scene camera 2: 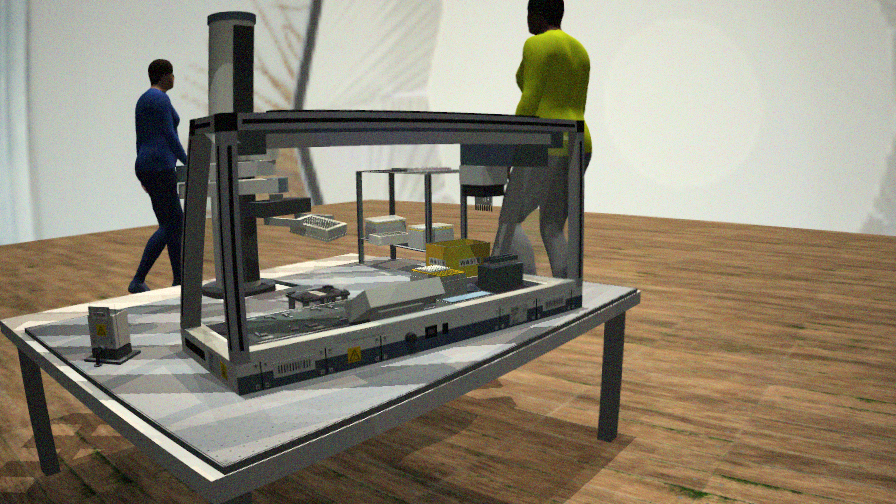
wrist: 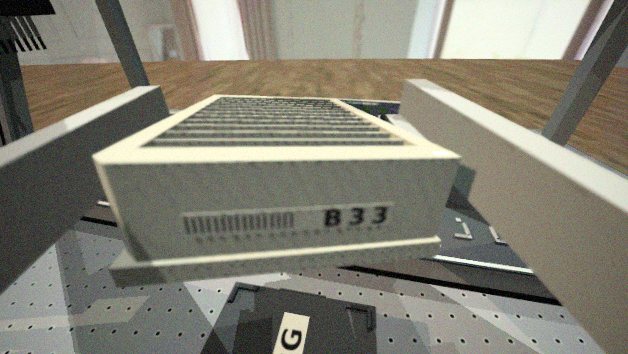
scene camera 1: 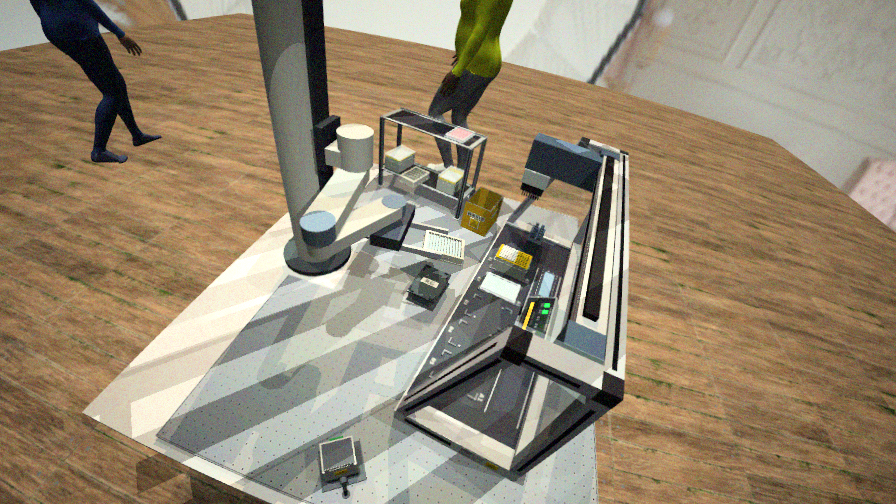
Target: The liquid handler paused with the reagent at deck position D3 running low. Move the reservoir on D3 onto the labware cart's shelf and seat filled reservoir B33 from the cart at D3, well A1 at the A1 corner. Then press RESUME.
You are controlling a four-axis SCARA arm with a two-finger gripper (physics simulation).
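Frame: origin at the arm's base, x ahead, y left, z up, level; millimetres.
Where they show: gripper, between the fingertips: (scene camera 2: 317,221) (wrist: 286,105) (scene camera 1: 444,243).
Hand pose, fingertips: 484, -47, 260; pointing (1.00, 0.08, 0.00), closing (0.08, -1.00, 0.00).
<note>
Things, the pixels of their top centre, and the offset from my fingertips, as dx, dy, dz. "spot": a spot on its surface instead.
- cream reservoir B33, centre of its top: (wrist: 275,82) (scene camera 2: 317,217) (scene camera 1: 444,240) -3, +3, +10
- reservoir, centre of its top: (scene camera 2: 389,234) (scene camera 1: 415,173) -270, +551, -115
- cart, a spot on its surface: (scene camera 1: 381,150) spot: -450, +577, -55
- handler's screen, a spot on its surface: (scene camera 1: 538,314) spot: +338, -56, -125
- yellow tip rack, centre of its top: (scene camera 2: 438,269) (scene camera 1: 514,255) +238, +198, -131
- white plate, centre of its top: (scene camera 1: 501,285) +215, +76, -182
- yellow waste bin, centre of its top: (scene camera 2: 457,242) (scene camera 1: 485,198) +74, +495, -112
- pipetting head, centre of its top: (scene camera 2: 483,165) (scene camera 1: 540,168) +240, +400, +132
My gripper (scene camera 1: 444,243) (wrist: 286,105) is shut on the cream reservoir B33 (scene camera 2: 320,228) (wrist: 277,192), whose slotted top faces up and whose label faces the wrist camera. The reservoir hangs above the table, outside the liquid handler, between the deck and the arm. In the wrist view its lower front edge slopes slightly. Deck position D3 (scene camera 1: 489,305), beside the white plate, shows dark deck and corner brackets. Another reservoir (scene camera 1: 413,175) (scene camera 2: 387,238) lies on the lower shelf of the cart (scene camera 1: 381,150). The handler's screen (scene camera 1: 538,314) shows green tiles and a yellow bar; its text is unreadable.
A black stand (scene camera 1: 429,283) (wrist: 250,332) is below the held reservoir. A yellow tip rack (scene camera 1: 513,255) and white plate (scene camera 1: 500,286) are on the deck. A yellow waste bin (scene camera 1: 481,211) stands by the cart. The pipetting head (scene camera 1: 536,181) hangs over the deck's far end.
</note>
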